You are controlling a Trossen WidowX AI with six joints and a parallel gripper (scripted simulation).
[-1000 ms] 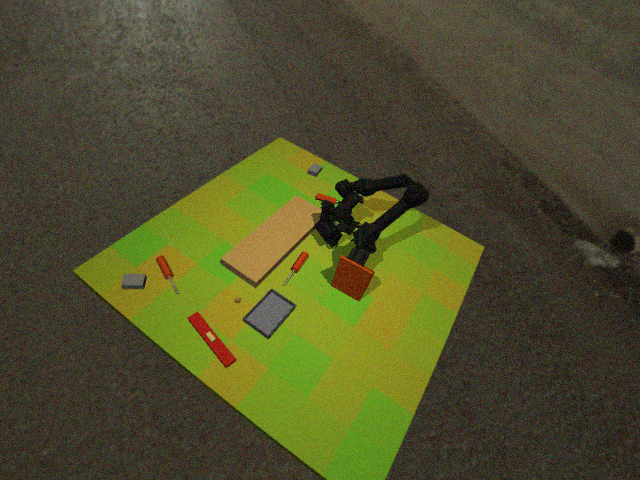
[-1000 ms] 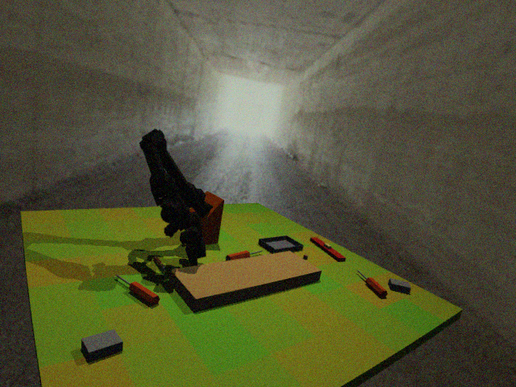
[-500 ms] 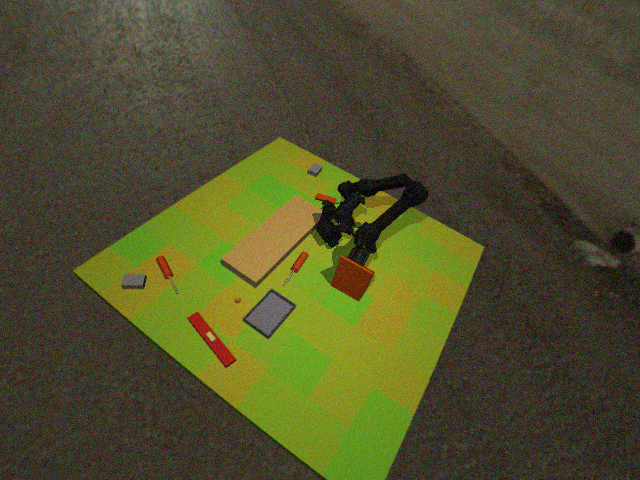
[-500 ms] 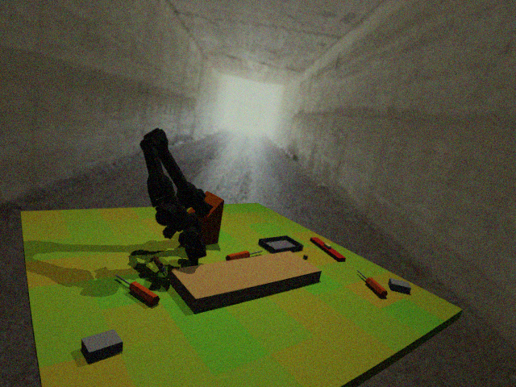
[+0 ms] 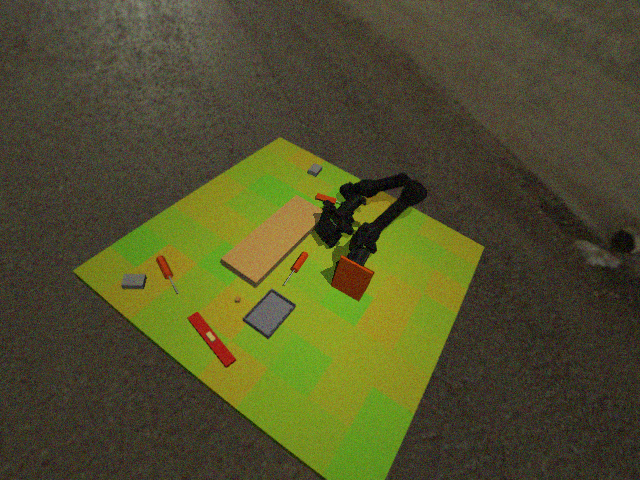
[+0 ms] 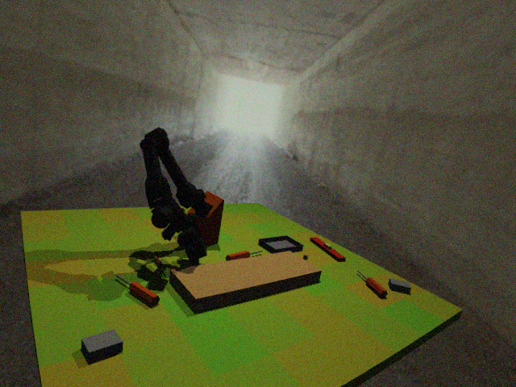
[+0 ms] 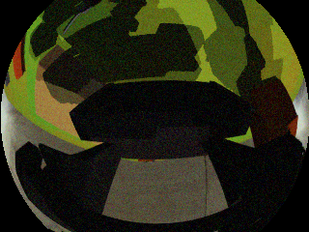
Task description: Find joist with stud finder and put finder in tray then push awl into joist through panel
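My gripper tip is 10 mm to the right of the stud finder, 10 mm past it and 10 mm above it. Also, from my gripper tip: grey tray: 430 mm to the left, 60 mm below, 10 mm behind; tan cube: 460 mm to the left, 120 mm ahead, 70 mm below; awl: 140 mm to the right, 70 mm below, 20 mm behind.
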